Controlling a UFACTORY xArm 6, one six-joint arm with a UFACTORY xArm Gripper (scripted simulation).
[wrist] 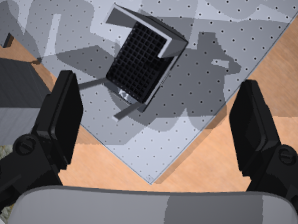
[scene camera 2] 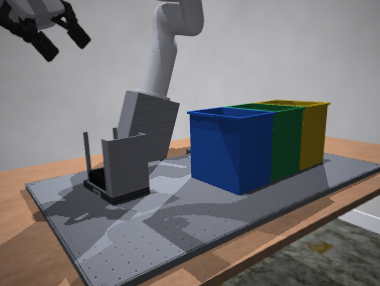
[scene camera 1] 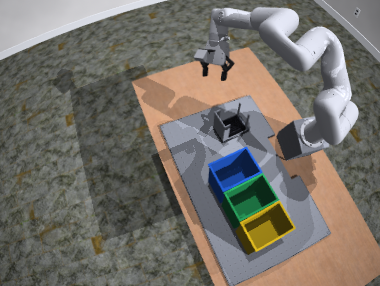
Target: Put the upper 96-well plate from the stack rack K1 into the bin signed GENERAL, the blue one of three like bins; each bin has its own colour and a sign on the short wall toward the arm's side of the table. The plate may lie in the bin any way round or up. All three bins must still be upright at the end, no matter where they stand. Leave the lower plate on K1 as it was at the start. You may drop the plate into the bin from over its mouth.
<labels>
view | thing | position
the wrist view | my gripper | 158, 93
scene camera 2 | my gripper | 71, 50
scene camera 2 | blue bin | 231, 148
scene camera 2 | green bin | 287, 123
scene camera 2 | yellow bin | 314, 119
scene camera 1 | my gripper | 213, 78
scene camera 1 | blue bin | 240, 166
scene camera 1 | green bin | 255, 193
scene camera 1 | yellow bin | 263, 229
</labels>
